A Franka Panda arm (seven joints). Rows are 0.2 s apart.
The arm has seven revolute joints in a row. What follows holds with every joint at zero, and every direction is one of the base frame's.
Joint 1 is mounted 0.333 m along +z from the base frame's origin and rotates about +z.
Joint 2 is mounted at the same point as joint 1 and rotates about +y.
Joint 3 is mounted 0.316 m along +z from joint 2 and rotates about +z.
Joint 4 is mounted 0.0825 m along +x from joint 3 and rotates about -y.
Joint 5 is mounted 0.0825 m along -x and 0.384 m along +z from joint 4 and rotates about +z.
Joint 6 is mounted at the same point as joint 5 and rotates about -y.
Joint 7 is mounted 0.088 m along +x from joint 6 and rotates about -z.
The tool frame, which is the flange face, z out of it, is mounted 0.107 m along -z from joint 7; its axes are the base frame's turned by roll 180, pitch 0 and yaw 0 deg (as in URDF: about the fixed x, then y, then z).
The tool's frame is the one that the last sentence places.
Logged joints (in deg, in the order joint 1, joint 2, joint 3, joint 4, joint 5, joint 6, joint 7), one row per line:
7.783 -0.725 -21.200 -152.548 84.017 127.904 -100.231
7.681 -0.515 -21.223 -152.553 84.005 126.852 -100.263
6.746 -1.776 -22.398 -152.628 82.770 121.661 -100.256
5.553 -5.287 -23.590 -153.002 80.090 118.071 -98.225
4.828 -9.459 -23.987 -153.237 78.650 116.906 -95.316
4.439 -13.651 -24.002 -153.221 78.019 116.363 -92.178
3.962 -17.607 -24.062 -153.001 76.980 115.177 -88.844
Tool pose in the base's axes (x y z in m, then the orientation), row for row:
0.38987 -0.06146 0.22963 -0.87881 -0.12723 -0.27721 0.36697
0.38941 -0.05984 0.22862 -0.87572 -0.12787 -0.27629 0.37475
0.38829 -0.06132 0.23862 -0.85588 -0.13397 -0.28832 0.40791
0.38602 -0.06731 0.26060 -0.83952 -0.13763 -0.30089 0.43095
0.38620 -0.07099 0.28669 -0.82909 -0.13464 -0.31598 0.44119
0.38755 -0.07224 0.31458 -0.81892 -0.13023 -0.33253 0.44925
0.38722 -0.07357 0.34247 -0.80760 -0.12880 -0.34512 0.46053
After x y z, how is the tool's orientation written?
As a quaternion, x y z w.
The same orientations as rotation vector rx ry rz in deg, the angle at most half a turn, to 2 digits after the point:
-129.37 -18.73 -40.81
-128.44 -18.75 -40.52
-123.60 -19.35 -41.64
-119.96 -19.67 -43.00
-117.92 -19.15 -44.94
-116.05 -18.46 -47.12
-113.87 -18.16 -48.66

